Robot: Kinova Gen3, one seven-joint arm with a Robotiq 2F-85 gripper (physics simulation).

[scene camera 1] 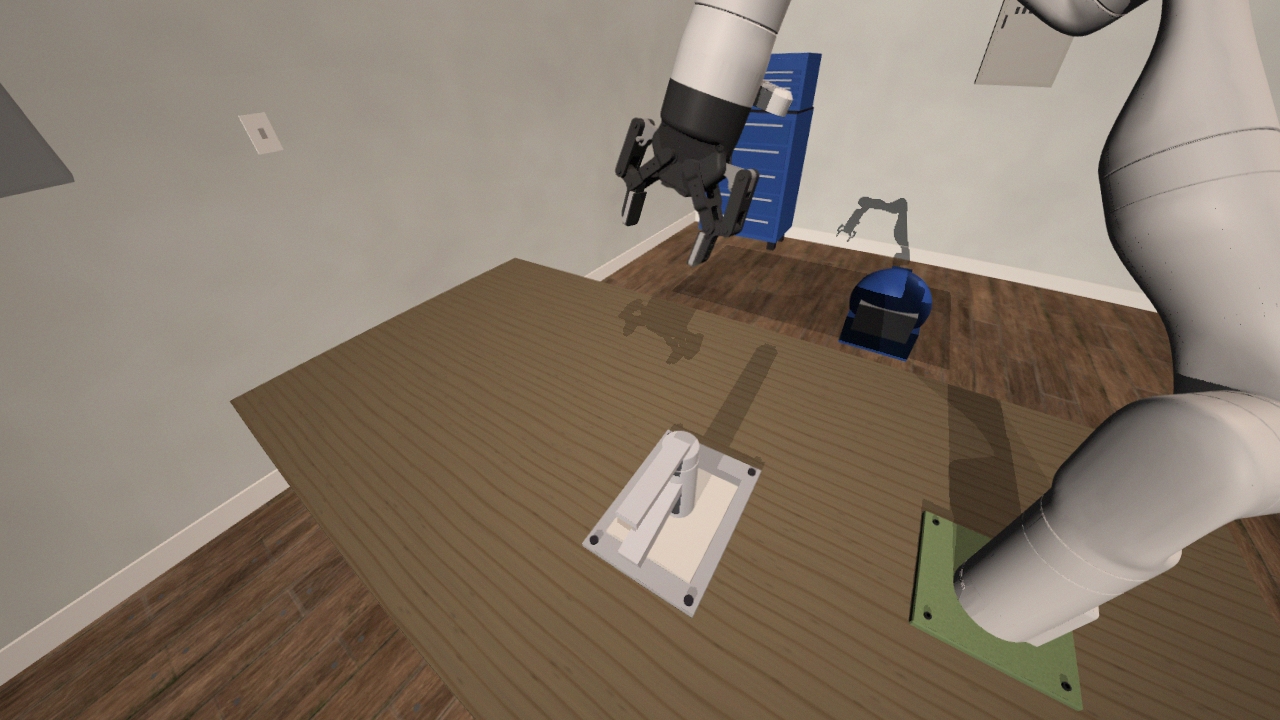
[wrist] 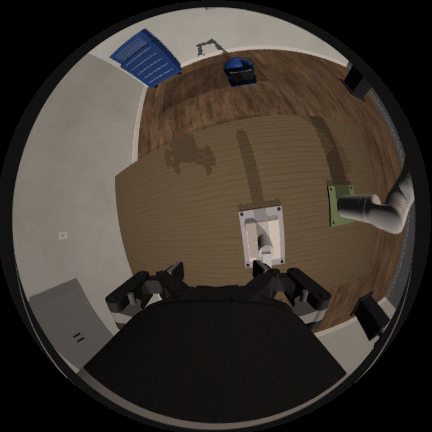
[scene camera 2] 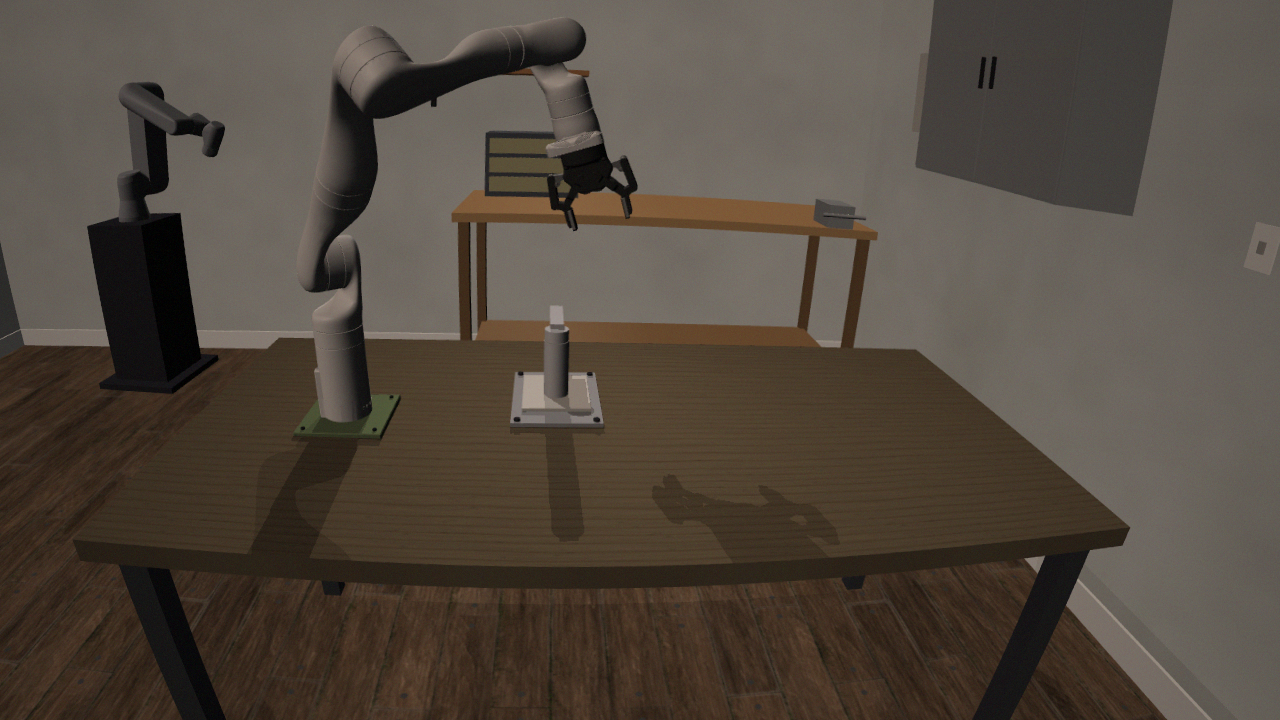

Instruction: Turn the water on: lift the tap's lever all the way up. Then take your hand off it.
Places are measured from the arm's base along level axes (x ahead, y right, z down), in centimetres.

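Pixels of known places: gripper, fingertip midpoint: [scene camera 1: 660, 243] [wrist: 217, 269] [scene camera 2: 601, 223]; arm's base at its link origin: [scene camera 1: 994, 599] [wrist: 343, 205] [scene camera 2: 348, 411].
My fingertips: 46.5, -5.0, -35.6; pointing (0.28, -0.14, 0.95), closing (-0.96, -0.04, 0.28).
Note:
Ahead of a thing's pixels: the offset from my fingertips to its top centre, as dx, dy, dz. "spot": to the spot under its first point. Level surfaces: height alone.
The light grey tap @[spot: -9.6, -8.3, +27.7] [scene camera 1: 685, 488] [scene camera 2: 556, 362] [wrist: 264, 243] stands upright on a white plate [scene camera 1: 662, 585] [scene camera 2: 528, 419] [wrist: 243, 235]. Its lever @[-8.3, -12.7, +20.8] [scene camera 1: 656, 481] [scene camera 2: 556, 316] [wrist: 266, 258] is the upper bar from the column's top, over the spout @[-8.4, -13.8, +26.5] [scene camera 1: 651, 525], a similar bar below. In scene camera 2 the lever's end shows above the column; its exact tilt is hard to tell. My gripper [scene camera 1: 666, 231] [scene camera 2: 599, 214] [wrist: 217, 269] is open and empty, high above the table, well apart from the tap. In the wrist view one finger partly hides the lever.
The wooden table @[dz +36.5] [scene camera 1: 447, 402] [scene camera 2: 805, 447] [wrist: 175, 225] bears the tap and the arm's green base plate [scene camera 1: 938, 573] [scene camera 2: 384, 414] [wrist: 334, 217]. A blue cabinet [scene camera 1: 774, 170] [wrist: 150, 62] and a blue bin-like object [scene camera 1: 890, 308] [wrist: 240, 72] stand on the floor beyond. A wooden bench [scene camera 2: 680, 211] stands behind.

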